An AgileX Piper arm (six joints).
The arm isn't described. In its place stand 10 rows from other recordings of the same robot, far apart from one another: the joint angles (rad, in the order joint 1, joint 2, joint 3, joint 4, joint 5, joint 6), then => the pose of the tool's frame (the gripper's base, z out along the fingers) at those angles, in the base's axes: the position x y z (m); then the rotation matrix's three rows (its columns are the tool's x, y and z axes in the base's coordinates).
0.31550 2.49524 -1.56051 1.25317 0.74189 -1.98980 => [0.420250 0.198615 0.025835], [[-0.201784 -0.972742 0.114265], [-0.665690 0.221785 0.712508], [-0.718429 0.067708 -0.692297]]
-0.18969 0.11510 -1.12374 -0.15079 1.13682 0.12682 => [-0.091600 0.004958 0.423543], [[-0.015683 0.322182 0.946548], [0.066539 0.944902 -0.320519], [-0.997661 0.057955 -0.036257]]
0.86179 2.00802 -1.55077 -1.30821 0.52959 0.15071 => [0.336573 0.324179 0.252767], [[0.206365 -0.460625 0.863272], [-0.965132 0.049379 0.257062], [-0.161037 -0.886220 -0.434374]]
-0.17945 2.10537 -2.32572 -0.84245 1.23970 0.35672 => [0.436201 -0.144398 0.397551], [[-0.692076 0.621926 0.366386], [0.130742 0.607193 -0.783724], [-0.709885 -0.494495 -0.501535]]
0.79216 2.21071 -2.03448 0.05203 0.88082 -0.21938 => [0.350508 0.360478 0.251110], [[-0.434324 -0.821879 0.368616], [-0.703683 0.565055 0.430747], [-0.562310 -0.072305 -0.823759]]
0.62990 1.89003 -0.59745 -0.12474 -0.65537 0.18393 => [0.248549 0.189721 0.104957], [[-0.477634 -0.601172 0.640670], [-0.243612 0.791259 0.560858], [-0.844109 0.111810 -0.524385]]
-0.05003 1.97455 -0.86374 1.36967 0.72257 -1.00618 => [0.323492 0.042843 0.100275], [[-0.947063 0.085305 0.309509], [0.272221 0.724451 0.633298], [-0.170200 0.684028 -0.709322]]
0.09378 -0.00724 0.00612 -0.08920 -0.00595 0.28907 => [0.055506 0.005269 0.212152], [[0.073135 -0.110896 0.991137], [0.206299 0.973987 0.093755], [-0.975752 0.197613 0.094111]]
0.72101 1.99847 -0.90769 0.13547 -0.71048 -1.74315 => [0.299883 0.252883 0.137697], [[0.608168 -0.178546 0.773468], [-0.788452 -0.248868 0.562501], [0.092059 -0.951938 -0.292128]]
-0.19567 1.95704 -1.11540 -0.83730 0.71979 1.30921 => [0.346700 -0.114148 0.138208], [[-0.593736 0.791349 0.145754], [0.629694 0.569719 -0.528115], [-0.500962 -0.221780 -0.836571]]
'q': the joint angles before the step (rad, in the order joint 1, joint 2, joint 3, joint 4, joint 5, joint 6). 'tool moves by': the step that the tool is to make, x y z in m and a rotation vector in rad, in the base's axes. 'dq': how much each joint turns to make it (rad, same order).
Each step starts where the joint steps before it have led.
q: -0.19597, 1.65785, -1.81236, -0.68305, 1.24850, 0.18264
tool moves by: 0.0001, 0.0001, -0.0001, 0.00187, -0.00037, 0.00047
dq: -0.00005, 0.00021, -0.00028, 0.00200, 0.00003, -0.00009
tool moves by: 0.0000, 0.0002, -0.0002, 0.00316, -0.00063, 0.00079
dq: -0.00009, -0.00035, 0.00055, 0.00332, -0.00021, 0.00007
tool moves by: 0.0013, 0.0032, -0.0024, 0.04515, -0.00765, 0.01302
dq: 0.00028, 0.00026, -0.00057, 0.04819, 0.00042, -0.00221
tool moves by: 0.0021, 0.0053, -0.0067, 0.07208, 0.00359, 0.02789
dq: -0.00016, -0.00025, 0.01101, 0.07890, -0.00040, -0.01351
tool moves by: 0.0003, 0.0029, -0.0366, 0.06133, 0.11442, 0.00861
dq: -0.00014, -0.00001, 0.12276, 0.03966, 0.00012, -0.00279
